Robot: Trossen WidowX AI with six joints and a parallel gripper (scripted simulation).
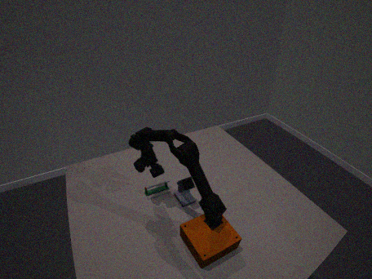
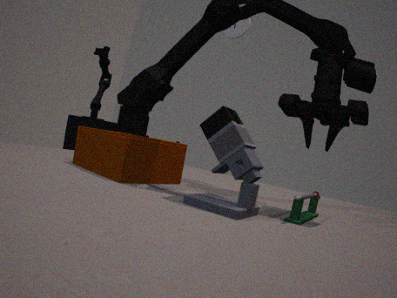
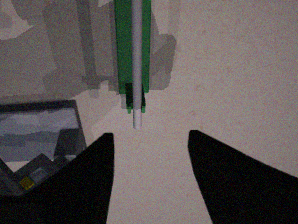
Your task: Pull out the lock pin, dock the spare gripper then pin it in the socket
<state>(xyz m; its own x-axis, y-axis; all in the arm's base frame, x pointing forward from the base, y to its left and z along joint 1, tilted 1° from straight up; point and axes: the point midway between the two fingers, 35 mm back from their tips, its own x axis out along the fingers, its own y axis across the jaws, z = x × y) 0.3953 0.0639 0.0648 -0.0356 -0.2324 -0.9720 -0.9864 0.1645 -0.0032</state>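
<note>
Now: gripper tip 10 mm to the right of the green cradle and 110 mm above it. Also, from my gripper tip: grey mount: 120 mm behind, 90 mm to the right, 80 mm below; spare gripper: 140 mm behind, 90 mm to the right, 20 mm below.
</note>
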